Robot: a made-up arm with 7 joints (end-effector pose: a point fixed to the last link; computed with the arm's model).
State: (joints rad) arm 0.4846 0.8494 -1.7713 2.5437 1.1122 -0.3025 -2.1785
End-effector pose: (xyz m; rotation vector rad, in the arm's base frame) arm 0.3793 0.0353 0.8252 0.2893 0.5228 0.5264
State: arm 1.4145 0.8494 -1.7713 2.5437 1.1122 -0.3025 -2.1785
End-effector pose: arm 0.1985 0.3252 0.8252 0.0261 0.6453 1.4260
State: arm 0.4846 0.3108 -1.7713 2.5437 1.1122 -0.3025 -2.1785
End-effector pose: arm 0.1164 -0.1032 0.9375 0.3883 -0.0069 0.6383
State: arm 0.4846 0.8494 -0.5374 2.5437 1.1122 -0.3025 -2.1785
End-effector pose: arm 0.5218 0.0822 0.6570 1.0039 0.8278 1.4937
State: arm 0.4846 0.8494 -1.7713 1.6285 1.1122 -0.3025 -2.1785
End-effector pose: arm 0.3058 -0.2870 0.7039 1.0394 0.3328 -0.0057
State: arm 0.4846 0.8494 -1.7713 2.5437 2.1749 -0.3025 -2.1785
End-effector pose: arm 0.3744 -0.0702 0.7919 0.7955 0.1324 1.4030
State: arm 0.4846 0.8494 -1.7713 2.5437 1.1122 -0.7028 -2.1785
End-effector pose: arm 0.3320 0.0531 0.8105 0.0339 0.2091 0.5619
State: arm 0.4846 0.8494 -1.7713 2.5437 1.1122 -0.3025 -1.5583
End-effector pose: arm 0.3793 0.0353 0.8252 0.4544 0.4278 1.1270
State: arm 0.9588 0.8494 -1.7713 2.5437 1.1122 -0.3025 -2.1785
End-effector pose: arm 0.3214 0.2046 0.8252 0.1633 0.5939 0.9858
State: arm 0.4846 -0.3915 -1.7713 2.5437 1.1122 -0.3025 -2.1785
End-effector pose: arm -0.2350 -0.2881 0.8323 0.4908 -0.7107 0.7390
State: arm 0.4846 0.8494 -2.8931 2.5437 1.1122 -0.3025 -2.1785
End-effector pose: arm 0.2529 0.1936 0.8686 -0.3332 0.1721 -0.3449
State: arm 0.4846 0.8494 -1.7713 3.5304 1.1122 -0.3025 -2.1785
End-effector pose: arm 0.2049 0.3536 0.7217 -0.5838 0.6464 1.0258
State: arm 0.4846 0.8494 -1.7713 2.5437 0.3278 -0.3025 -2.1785
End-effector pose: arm 0.4262 0.0963 0.7927 -0.0954 0.7292 -0.1429
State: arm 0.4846 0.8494 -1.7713 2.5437 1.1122 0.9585 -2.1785
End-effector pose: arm 0.4997 -0.0232 0.7447 1.1022 1.4892 0.3054
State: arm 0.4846 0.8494 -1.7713 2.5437 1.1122 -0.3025 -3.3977
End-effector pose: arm 0.3793 0.0353 0.8252 -0.0626 0.5983 -0.6567
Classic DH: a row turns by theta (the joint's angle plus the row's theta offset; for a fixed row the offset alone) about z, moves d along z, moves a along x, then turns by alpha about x. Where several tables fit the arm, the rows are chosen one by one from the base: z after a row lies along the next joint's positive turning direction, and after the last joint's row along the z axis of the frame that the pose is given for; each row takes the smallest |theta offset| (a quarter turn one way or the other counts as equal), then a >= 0, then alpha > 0; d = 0 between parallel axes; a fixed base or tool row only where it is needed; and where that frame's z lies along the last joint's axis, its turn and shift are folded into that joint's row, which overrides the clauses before.
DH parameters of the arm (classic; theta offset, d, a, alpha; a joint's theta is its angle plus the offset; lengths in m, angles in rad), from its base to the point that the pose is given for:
joint 1: 0 0.343 0 -1.5708
joint 2: 0 0 0 1.5708
joint 3: 0 0.202 0.051 1.5708
joint 4: 0 0 0.069 1.5708
joint 5: 0 0.306 0 1.5708
joint 6: 0 0 0.082 -1.5708
joint 7: 0 0.104 0 0

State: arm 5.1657 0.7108 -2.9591 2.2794 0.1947 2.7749 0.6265
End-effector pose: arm -0.0525 -0.0493 0.7531 -1.9103 -2.2586 -0.1486
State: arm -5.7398 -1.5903 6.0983 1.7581 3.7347 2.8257 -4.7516
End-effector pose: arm -0.2937 -0.3018 0.5692 -0.6212 -3.0299 0.0483
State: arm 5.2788 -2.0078 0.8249 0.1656 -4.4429 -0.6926 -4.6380
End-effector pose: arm 0.0319 -0.0164 0.5636 0.6521 0.5720 -1.6096
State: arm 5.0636 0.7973 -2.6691 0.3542 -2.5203 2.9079 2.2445
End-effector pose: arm -0.1197 0.1227 0.5680 -0.1181 1.0767 -1.9859
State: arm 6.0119 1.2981 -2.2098 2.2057 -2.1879 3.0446 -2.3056
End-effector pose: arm 0.3360 -0.1705 0.6003 0.3400 -2.6635 -1.4053
